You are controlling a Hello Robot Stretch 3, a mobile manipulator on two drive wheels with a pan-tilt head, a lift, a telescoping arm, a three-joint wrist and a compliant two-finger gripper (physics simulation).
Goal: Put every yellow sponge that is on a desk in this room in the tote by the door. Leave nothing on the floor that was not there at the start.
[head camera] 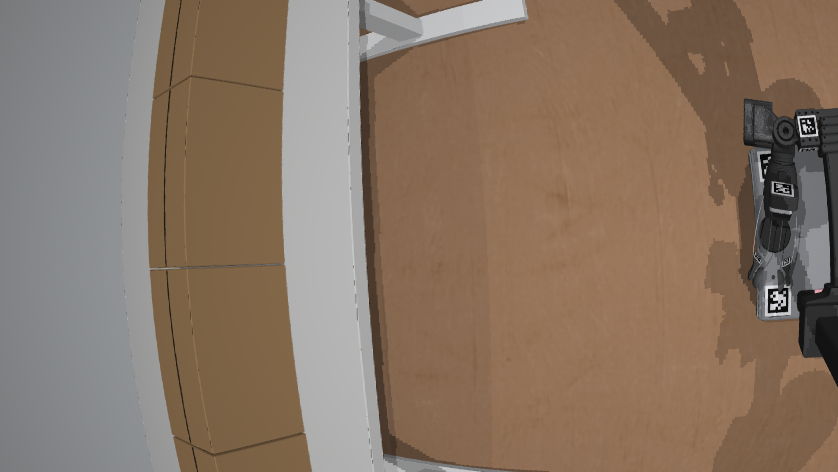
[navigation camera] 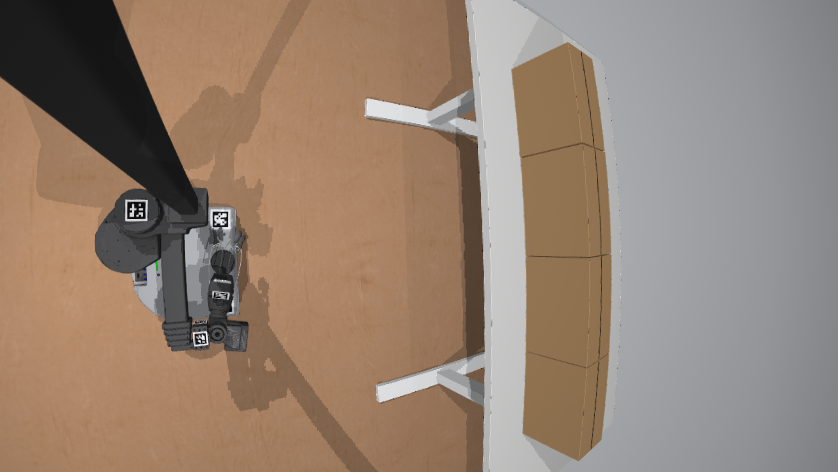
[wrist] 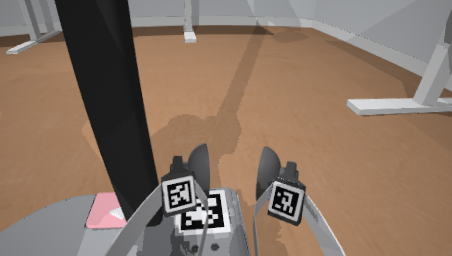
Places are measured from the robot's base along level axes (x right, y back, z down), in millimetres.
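Pixels of known places: gripper, fingertip midpoint: [head camera: 767, 289] [navigation camera: 230, 228] [wrist: 234, 163]; robot's base at its link origin: [head camera: 773, 233].
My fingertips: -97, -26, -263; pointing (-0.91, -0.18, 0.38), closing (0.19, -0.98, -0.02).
Note:
Ahead of a thing's pixels: the offset from my fingertips to its middle, as dx, dy, dz. "spot": to the spot under its first point. Level surfaces: height alone.
My gripper [head camera: 769, 277] [navigation camera: 226, 235] [wrist: 234, 163] is open, its two fingers apart with nothing between them, folded in low over the robot's base. A white desk {dz -458} [head camera: 319, 234] [navigation camera: 505, 234] stands against the grey wall, well apart from the gripper. A row of several brown boxes {+218, -706, -548} [head camera: 234, 175] {-34, -702, -548} [navigation camera: 557, 202] stands on it, side by side, and hides part of its top. No yellow sponge shows on the parts of the desk in view. The tote and the door do not show in these views.
The desk's white feet [head camera: 475, 18] [navigation camera: 398, 110] reach out over the brown floor {dz +262} [head camera: 557, 263] [navigation camera: 340, 234]. In the wrist view, a white desk foot {spot: -505, -676, +237} [wrist: 387, 106] is at the right and other desk feet {spot: -1603, +60, +237} [wrist: 190, 37] stand far back. The black mast [wrist: 107, 100] rises at the left.

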